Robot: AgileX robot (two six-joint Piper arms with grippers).
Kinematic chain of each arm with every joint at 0, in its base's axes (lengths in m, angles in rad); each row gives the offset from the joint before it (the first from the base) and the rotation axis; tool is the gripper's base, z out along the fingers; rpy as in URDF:
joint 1: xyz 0 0 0.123 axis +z
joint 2: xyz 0 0 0 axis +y
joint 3: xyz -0.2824 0 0.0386 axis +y
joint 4: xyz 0.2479 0 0.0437 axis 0.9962 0 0.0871
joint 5: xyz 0 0 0 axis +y
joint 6: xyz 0.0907 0 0.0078 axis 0.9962 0 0.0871
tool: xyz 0 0 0 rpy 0 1.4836 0
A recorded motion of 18 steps. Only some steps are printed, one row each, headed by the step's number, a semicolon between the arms.
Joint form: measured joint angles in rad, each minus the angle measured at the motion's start. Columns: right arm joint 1, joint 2, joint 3, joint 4, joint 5, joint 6; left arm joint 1, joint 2, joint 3, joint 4, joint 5, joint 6.
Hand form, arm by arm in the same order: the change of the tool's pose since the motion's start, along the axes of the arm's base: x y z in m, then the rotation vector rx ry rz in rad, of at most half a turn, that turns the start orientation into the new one. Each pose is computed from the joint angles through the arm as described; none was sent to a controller.
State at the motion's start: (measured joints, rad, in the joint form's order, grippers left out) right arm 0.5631 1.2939 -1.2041 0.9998 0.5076 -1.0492; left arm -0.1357 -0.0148 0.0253 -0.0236 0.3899 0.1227
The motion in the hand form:
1: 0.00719 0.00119 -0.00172 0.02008 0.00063 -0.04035; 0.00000 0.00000 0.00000 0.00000 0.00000 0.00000
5: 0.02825 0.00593 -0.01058 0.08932 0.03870 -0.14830; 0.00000 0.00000 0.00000 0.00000 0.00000 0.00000
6: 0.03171 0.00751 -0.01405 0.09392 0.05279 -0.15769; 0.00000 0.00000 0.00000 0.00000 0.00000 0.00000
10: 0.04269 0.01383 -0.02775 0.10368 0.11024 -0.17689; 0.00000 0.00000 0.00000 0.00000 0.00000 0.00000
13: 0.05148 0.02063 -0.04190 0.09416 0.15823 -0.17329; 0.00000 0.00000 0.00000 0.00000 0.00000 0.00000
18: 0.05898 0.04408 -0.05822 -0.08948 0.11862 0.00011; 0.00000 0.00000 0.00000 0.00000 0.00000 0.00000
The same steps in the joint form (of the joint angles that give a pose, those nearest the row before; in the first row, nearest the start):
1: 0.0000 0.0168 -0.0016 0.0177 -0.0475 0.0000; 0.0000 0.0000 0.0000 0.0000 0.0000 0.0000
5: 0.0000 0.0743 -0.0062 0.1018 -0.1667 0.0000; 0.0000 0.0000 0.0000 0.0000 0.0000 0.0000
6: 0.0000 0.0872 -0.0062 0.1147 -0.1755 0.0000; 0.0000 0.0000 0.0000 0.0000 0.0000 0.0000
10: 0.0000 0.1340 -0.0062 0.1585 -0.1890 0.0000; 0.0000 0.0000 0.0000 0.0000 0.0000 0.0000
13: 0.0000 0.1796 -0.0084 0.1897 -0.1801 -0.0114; 0.0000 0.0000 0.0000 0.0000 0.0000 0.0000
18: 0.0213 0.2756 -0.0904 0.0286 -0.0383 -0.0422; 0.0000 0.0000 0.0000 0.0000 0.0000 0.0000

